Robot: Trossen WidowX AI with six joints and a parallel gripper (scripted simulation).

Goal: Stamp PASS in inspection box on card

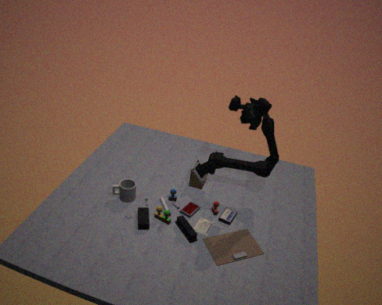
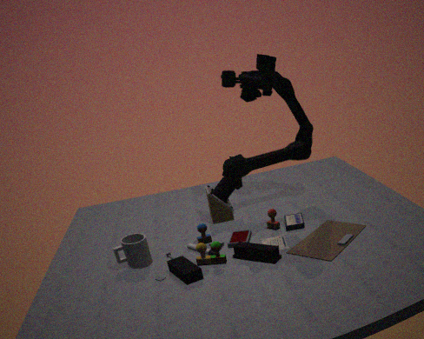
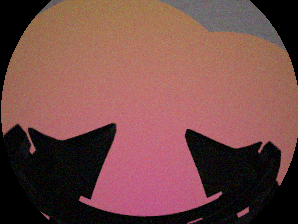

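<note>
The green-knobbed stamp lies 53 cm ahead of my gripper tip, 45 cm below it and 14 cm to the right of it. Round my gripper tip: blue-knobbed stamp (45 cm below, 37 cm ahead, 18 cm to the right); red ink pad (47 cm below, 40 cm ahead, 7 cm to the right); blue-and-white box (46 cm below, 36 cm ahead, 11 cm to the left).
</note>
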